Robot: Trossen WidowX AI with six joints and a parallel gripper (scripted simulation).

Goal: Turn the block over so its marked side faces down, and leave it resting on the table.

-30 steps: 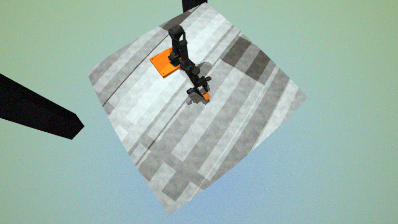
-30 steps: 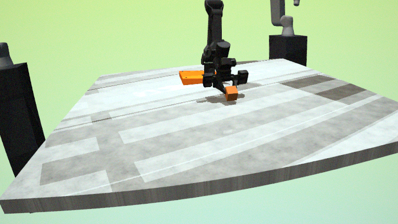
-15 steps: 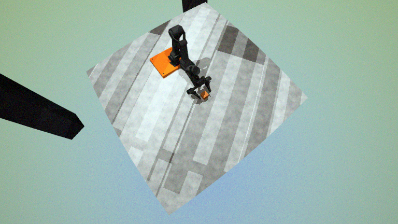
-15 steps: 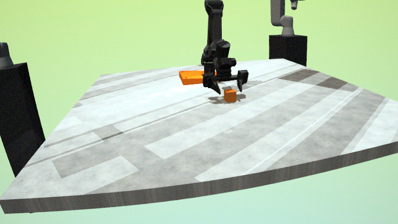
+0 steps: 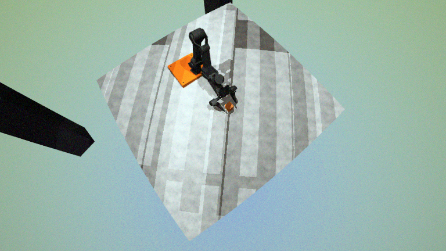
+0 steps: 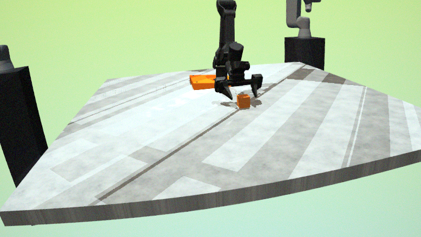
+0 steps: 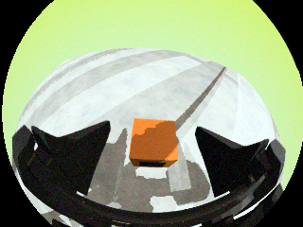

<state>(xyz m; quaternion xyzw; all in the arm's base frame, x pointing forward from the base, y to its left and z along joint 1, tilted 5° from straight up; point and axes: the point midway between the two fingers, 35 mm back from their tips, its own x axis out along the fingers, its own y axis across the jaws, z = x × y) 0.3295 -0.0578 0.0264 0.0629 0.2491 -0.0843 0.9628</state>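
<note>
Now: the orange block 20 mm behind my gripper tip and 20 mm below it.
</note>
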